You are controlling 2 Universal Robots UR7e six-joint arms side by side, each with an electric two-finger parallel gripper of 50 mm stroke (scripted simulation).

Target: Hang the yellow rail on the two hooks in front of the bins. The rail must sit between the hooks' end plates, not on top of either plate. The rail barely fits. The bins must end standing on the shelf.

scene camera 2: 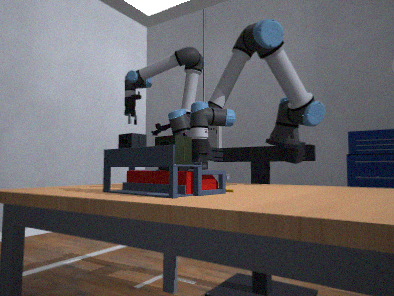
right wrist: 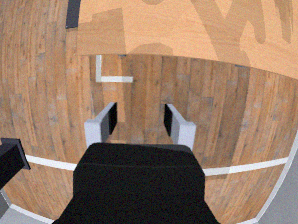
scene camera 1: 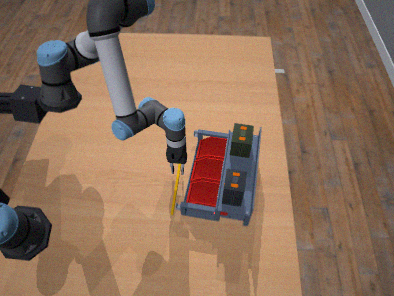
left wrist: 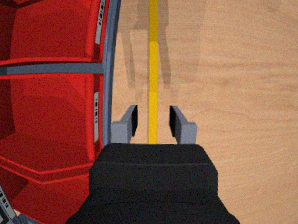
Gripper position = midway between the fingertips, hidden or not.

Observation:
In view: the left gripper (left wrist: pixel 153 115), the right gripper (right wrist: pixel 140 113) and a grey-blue shelf (scene camera 2: pixel 152 156).
The grey-blue shelf shows as well in scene camera 1 (scene camera 1: pixel 250 165). The right wrist view does not show the grey-blue shelf: it is out of frame.

